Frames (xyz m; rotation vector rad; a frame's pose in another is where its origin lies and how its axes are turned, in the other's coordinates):
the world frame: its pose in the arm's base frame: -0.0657 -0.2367 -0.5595 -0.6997 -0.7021 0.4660
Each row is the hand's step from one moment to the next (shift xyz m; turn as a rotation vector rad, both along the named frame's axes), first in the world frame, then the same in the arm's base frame.
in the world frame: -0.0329 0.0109 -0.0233 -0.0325 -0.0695 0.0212
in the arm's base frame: -0.0073 -0.0221 -0.0347 -0.0264 -0.0579 0.0478
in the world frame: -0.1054 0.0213 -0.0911 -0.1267 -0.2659 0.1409
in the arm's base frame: -0.0096 -0.0870 -0.1104 -0.1456 -0.1978 0.2151
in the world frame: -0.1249 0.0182 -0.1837 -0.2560 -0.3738 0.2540
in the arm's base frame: 0.0441 -0.1398 -0.1679 -0.2976 -0.3014 0.3006
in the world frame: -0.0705 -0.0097 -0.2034 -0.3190 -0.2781 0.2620
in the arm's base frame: 0.0995 -0.1344 -0.1359 -0.3611 -0.2707 0.2099
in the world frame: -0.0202 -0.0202 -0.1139 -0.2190 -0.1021 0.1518
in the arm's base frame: 0.0711 -0.0737 -0.0574 -0.2416 -0.1372 0.0649
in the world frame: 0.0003 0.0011 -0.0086 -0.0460 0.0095 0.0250
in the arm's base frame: 0.0062 -0.0027 -0.0054 -0.0507 -0.0106 -0.0123
